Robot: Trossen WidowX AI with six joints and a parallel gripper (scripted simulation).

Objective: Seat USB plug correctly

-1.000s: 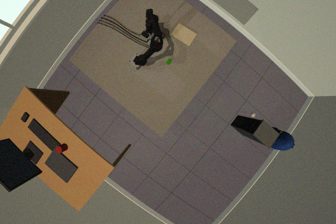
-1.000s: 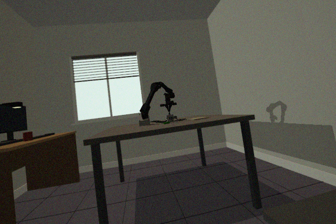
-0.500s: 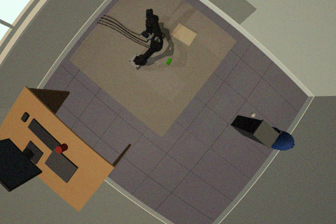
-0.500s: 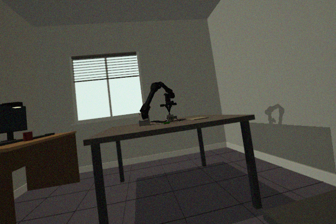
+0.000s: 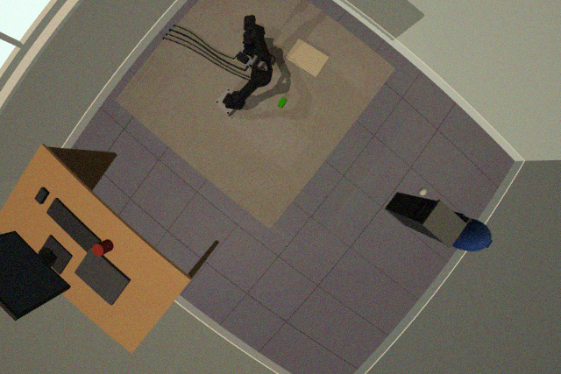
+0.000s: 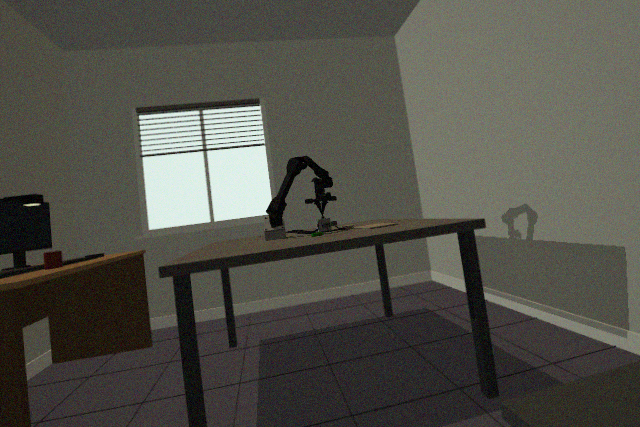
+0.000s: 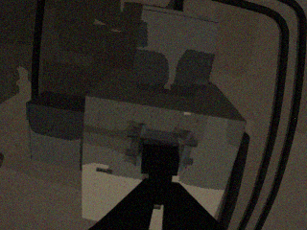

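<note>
The dark USB plug lies 2 cm below my gripper tip. Also, from my gripper tip: tan sheet (26 cm to the right, 22 cm ahead, 10 cm below); then small green block (29 cm to the right, 11 cm behind, 10 cm below).
</note>
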